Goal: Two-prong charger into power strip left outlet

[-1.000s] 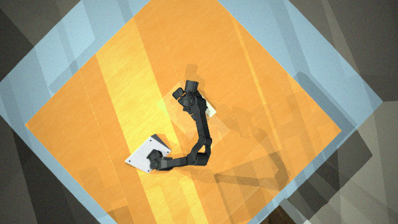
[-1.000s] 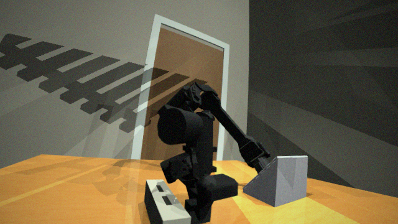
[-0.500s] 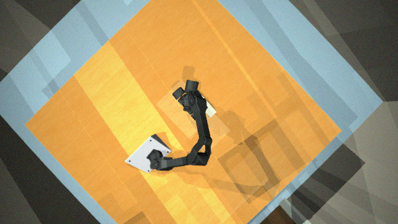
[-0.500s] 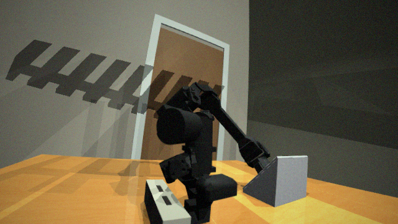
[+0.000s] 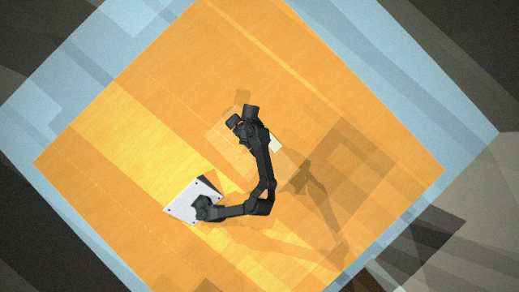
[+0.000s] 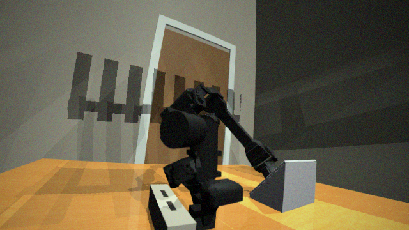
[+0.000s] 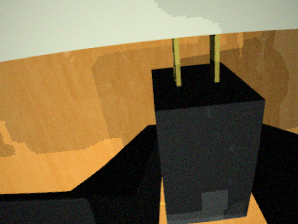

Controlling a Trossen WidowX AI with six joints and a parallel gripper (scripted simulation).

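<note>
Now: gripper tip 20 mm short of the box-shaped charger and 10 mm below it.
</note>
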